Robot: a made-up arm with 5 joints.
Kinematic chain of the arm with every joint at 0, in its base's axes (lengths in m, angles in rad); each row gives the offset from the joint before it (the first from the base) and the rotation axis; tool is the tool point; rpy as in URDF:
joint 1: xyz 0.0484 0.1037 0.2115 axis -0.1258 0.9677 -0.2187
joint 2: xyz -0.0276 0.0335 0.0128 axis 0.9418 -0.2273 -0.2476
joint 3: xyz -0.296 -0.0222 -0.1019 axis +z
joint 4: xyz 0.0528 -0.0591 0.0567 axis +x
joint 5: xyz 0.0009 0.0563 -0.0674 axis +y
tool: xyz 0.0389 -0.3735 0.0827 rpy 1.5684 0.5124 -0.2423
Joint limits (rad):
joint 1: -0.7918..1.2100
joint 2: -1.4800..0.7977
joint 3: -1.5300..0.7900
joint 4: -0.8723..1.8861
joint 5: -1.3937..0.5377
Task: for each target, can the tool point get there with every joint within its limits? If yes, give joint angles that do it. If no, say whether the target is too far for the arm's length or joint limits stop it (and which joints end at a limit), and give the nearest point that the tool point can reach.
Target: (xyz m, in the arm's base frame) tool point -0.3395 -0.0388 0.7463
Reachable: yes | joints 0.8119 -0.7108 -1.3087 0.5121 -0.4853
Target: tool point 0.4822 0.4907 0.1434
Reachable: no: joint limits stop it (at a limit: joint 1, joint 2, joint 4) | nearest point 0.3298 0.2932 0.2874 | short by 0.288 m
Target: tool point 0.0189 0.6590 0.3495
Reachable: no: joint limits stop it (at a limit: joint 1, joint 2, joint 3, joint 4, joint 5) | nearest point -0.1302 0.5338 0.1940 | short by 0.249 m
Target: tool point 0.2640 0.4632 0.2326
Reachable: no: joint limits stop it (at a limit: joint 1, joint 2, joint 3, joint 4) | nearest point 0.2564 0.3175 0.2571 | short by 0.148 m
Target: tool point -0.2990 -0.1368 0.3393
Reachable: yes | joints 0.9514 -0.2600 0.1794 1.0125 -0.7177
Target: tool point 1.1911 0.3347 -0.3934
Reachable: no: too far | nearest point 0.2246 0.2005 -0.1317 | short by 1.010 m
